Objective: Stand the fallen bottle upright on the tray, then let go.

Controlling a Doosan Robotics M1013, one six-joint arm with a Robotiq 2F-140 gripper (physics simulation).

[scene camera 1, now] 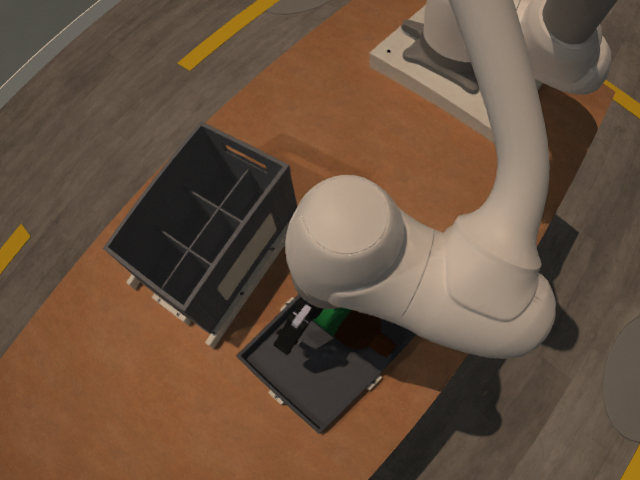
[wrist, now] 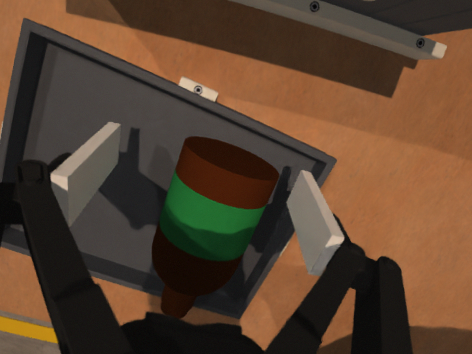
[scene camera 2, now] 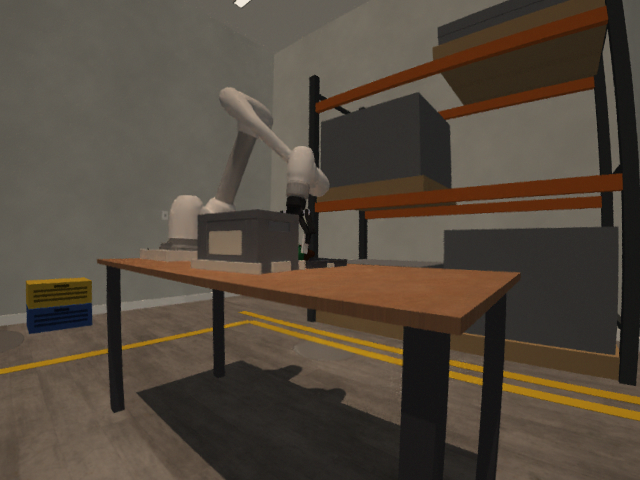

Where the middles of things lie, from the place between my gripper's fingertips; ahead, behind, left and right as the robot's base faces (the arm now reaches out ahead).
I see my gripper 10 mm past the brown bottle [scene camera 1: 357,330], 70 mm to the right of it and 10 mm above it.
